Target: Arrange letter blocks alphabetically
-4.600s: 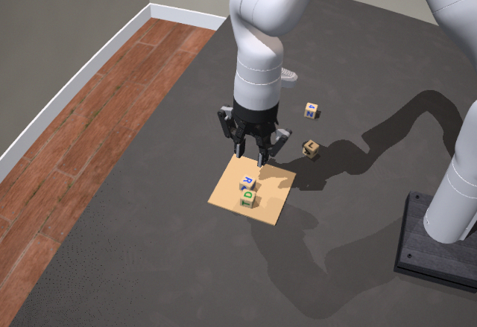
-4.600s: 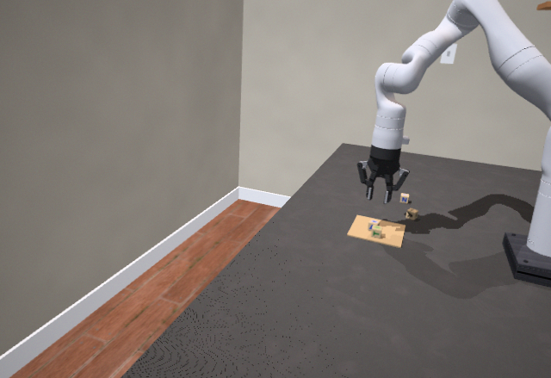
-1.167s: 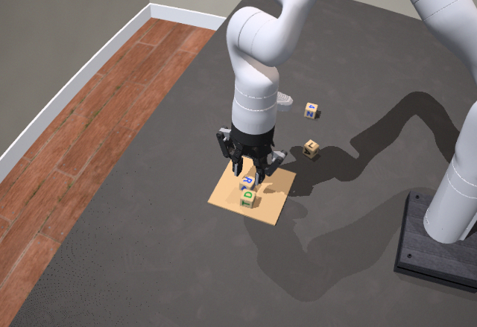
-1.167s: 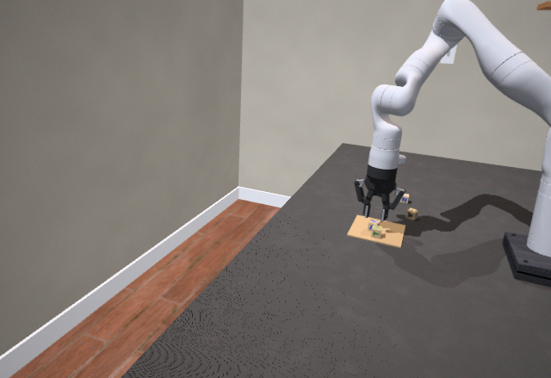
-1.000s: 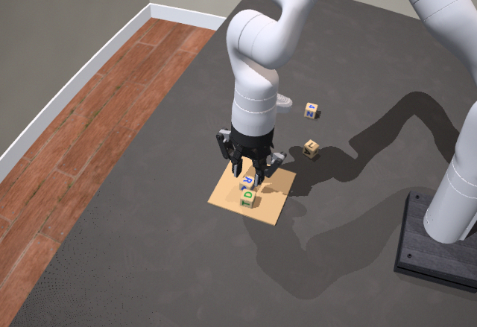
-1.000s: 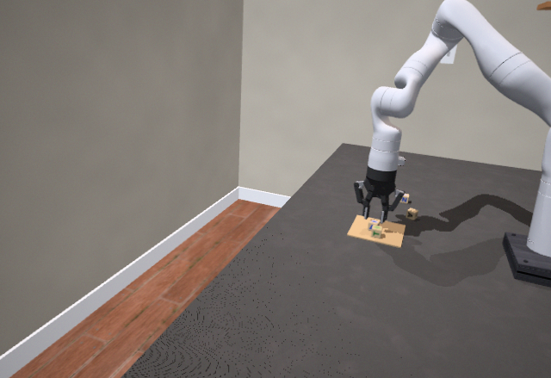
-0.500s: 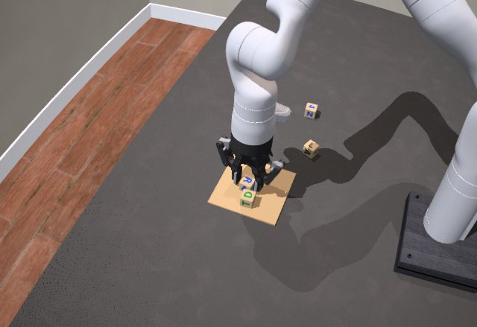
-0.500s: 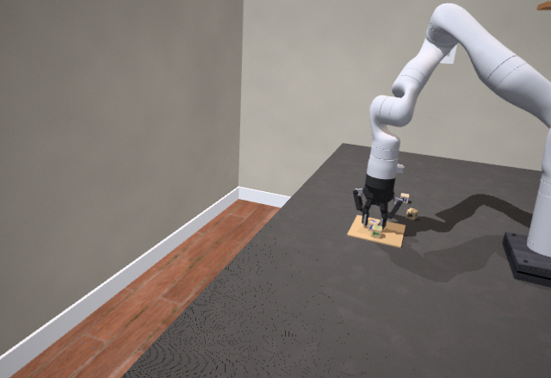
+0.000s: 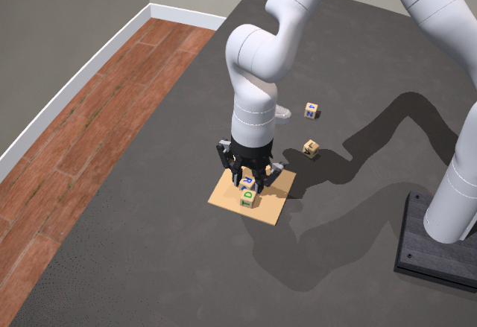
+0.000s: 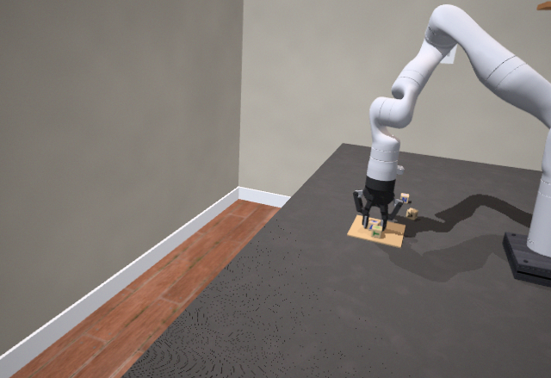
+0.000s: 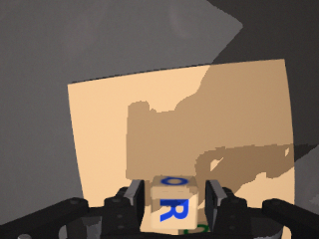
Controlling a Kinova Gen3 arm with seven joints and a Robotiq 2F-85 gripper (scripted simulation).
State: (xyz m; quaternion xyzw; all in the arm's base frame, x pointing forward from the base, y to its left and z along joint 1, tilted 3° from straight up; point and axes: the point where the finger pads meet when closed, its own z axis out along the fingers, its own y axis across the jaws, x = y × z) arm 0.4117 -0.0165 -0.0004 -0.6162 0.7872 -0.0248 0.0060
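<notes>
Right now the tan mat is 2 cm below my hand, 1 cm to the right of it and 1 cm behind it.
</notes>
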